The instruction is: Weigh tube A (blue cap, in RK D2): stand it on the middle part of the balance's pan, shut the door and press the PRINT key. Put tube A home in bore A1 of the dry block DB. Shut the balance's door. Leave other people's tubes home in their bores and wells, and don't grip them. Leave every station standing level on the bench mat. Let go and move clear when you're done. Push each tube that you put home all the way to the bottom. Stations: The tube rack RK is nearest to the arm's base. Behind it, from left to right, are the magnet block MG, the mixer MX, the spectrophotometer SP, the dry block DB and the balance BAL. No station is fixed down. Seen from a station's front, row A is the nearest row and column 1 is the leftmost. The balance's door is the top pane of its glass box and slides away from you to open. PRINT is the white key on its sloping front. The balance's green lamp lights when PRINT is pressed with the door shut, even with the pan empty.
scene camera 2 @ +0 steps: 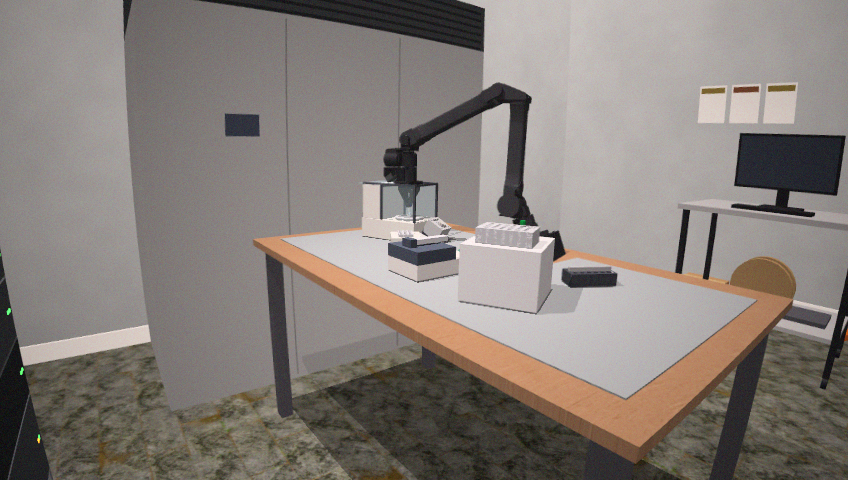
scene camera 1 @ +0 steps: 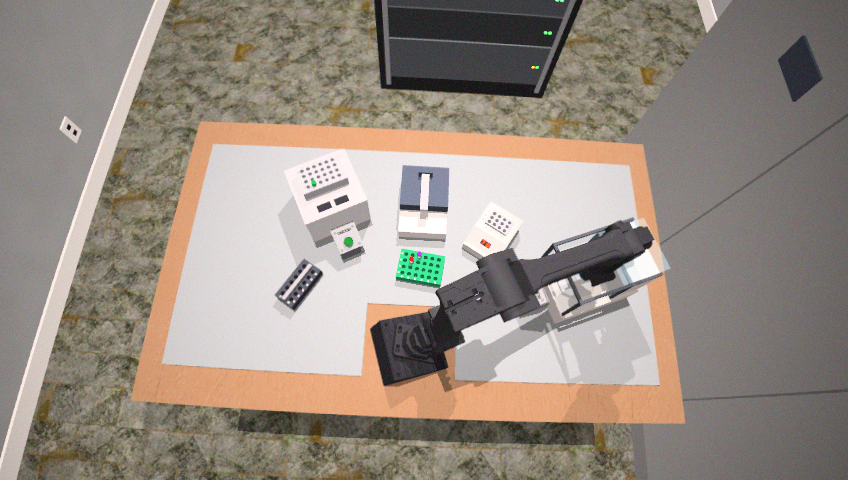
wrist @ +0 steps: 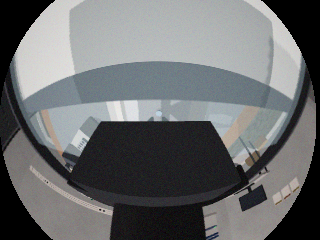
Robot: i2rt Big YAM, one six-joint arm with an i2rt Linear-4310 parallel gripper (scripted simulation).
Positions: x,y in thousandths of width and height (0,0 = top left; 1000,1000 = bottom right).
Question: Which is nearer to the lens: the mixer MX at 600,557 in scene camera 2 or the magnet block MG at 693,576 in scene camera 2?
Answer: The mixer MX.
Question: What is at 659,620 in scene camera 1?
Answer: A balance BAL.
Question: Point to a dry block DB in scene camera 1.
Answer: At 571,499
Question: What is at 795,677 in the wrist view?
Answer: A balance BAL.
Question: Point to a magnet block MG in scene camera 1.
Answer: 360,576
